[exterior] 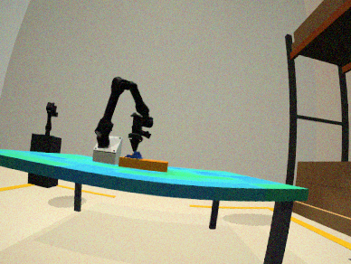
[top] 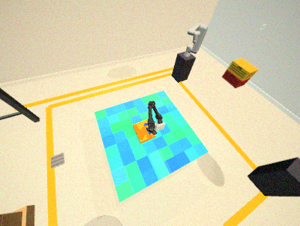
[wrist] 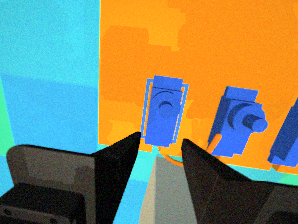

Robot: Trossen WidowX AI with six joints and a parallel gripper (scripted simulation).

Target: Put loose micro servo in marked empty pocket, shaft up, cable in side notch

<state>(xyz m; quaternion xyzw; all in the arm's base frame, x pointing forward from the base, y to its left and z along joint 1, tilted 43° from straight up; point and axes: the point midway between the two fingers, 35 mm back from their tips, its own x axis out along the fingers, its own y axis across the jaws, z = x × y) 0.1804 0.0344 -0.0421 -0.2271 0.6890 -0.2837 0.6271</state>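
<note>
Right now the orange robot deck is 12 cm ahead of my gripper tip, 8 cm to the right of it and 6 cm below it.
</note>
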